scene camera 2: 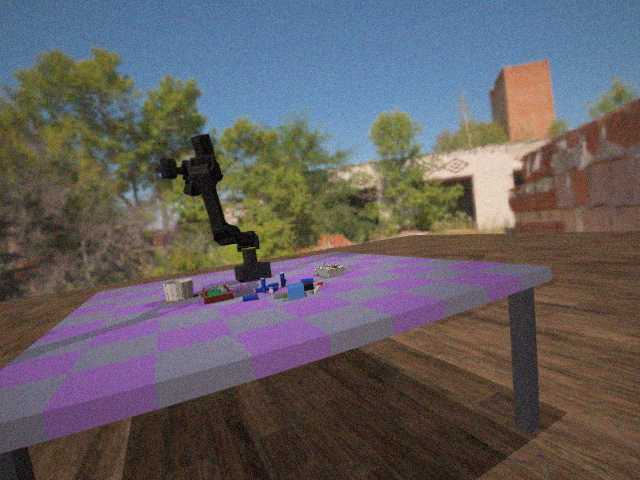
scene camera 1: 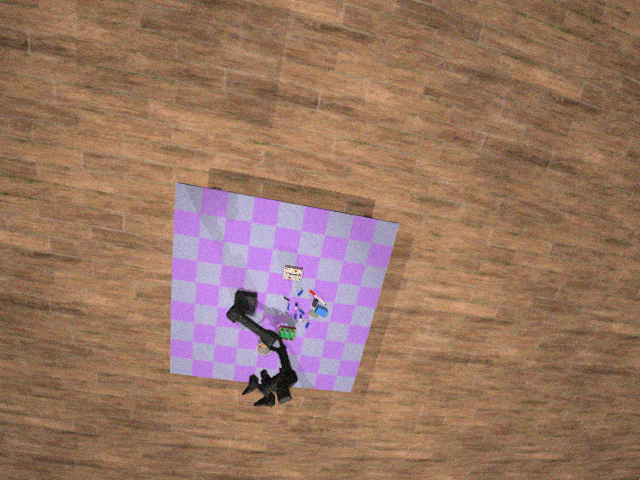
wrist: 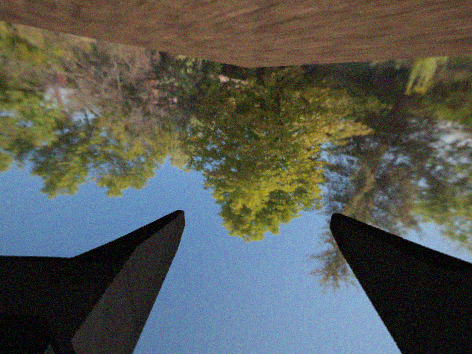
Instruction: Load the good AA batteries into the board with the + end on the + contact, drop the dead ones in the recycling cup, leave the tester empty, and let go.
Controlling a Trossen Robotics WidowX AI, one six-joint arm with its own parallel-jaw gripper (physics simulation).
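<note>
My gripper is open and empty, high up beyond the table edge, away from the batteries. Several small blue batteries lie or stand mid-table: one lies flat, another lies farther off, and one stands upright. A green tray with red walls and a cream box with small marks stand on either side of them; which is board or tester is unclear. The pale cup is partly under the arm in scene camera 1. Battery polarity and tray contents are too small to read.
A blue block, a dark block, an olive piece and a red-and-white stick lie beside the batteries. The arm's base stands on the checkered table.
</note>
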